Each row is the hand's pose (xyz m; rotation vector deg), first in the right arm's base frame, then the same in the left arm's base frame.
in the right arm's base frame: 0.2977 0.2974 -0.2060 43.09 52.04 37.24
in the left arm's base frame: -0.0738 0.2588 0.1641 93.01 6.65 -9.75
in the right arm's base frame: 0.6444 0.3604 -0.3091 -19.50 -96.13 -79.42
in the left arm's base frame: 0.1488 0.0177 -0.0007 -60.66 -51.57 -150.79
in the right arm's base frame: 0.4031 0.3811 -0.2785 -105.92 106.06 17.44
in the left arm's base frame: 0.0627 0.2186 0.1080 -12.50 124.17 19.59
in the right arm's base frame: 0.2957 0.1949 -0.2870 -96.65 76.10 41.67
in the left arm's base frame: -0.1378 0.2720 0.0510 -15.25 90.70 18.21
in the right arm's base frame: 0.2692 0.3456 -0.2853 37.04 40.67 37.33
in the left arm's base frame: -0.0184 0.3295 0.1274 82.72 0.80 -15.65
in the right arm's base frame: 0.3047 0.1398 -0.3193 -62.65 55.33 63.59
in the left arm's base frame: -0.1718 0.2654 -0.0034 3.37 54.16 18.85
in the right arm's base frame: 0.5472 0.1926 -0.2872 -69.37 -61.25 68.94
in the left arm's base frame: -0.0413 0.0532 -0.0270 -60.33 -26.07 -3.06
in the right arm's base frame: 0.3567 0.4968 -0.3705 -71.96 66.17 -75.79
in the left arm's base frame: 0.1734 0.3263 0.0959 -1.43 127.51 -87.84
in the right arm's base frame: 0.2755 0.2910 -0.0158 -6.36 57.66 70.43
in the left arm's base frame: -0.1476 0.1933 0.3283 48.52 27.05 20.88
